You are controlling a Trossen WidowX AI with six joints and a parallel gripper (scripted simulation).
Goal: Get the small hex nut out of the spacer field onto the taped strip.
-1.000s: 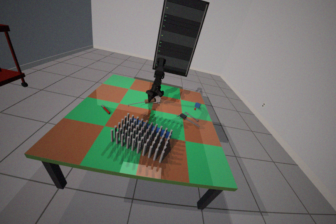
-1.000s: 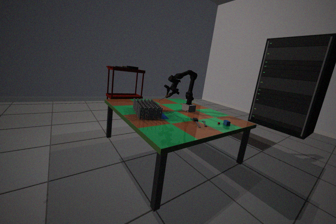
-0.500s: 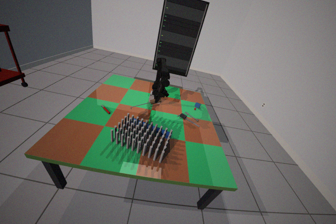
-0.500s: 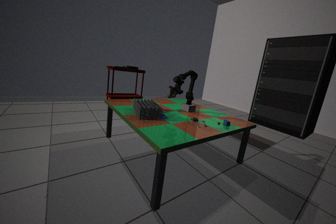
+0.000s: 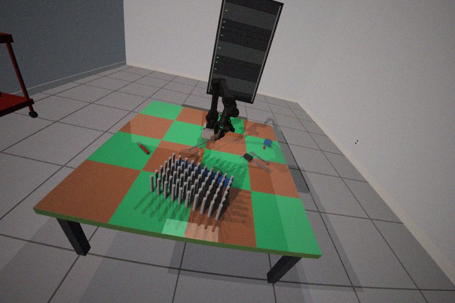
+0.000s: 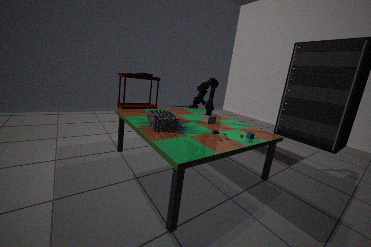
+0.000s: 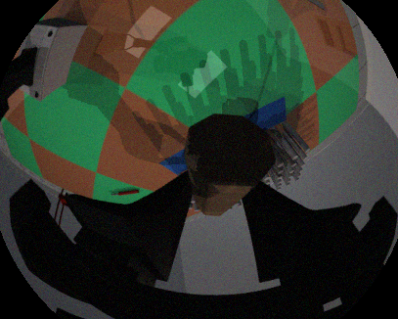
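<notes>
Right now my gripper tip is 18 cm above the blue taped strip, 14 cm short of it and 6 cm to the left of it. Round my gripper tip: grey wrench (37 cm to the left, 18 cm below, 7 cm behind); red pen-like tool (49 cm to the right, 18 cm below, 6 cm behind); hook tool (8 cm to the right, 6 cm ahead, 1 cm below).
</notes>
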